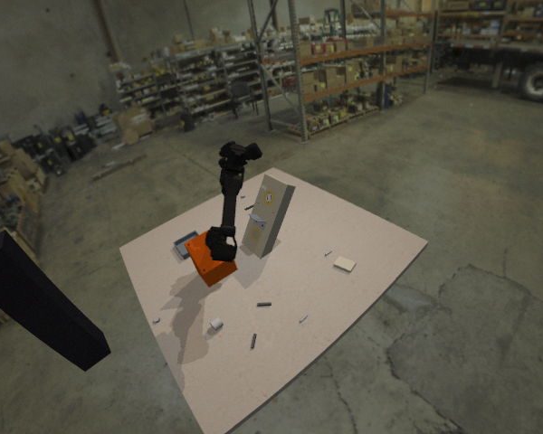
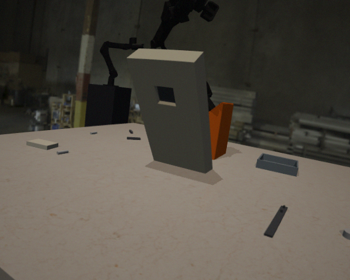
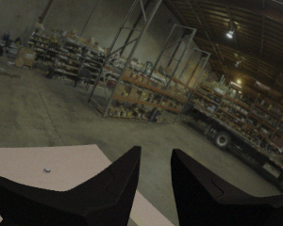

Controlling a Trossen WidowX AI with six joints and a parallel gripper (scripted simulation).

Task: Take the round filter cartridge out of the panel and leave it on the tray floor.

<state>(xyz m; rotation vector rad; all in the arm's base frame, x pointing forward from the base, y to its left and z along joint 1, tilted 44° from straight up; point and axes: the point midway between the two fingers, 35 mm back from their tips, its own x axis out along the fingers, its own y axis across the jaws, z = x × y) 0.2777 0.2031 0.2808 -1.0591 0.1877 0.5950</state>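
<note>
My gripper tip is 90 mm short of the round filter cartridge, 10 mm to the left of it and 300 mm above it. Round my gripper tip: tan service panel: 40 mm ahead, 10 mm to the right, 370 mm below.
</note>
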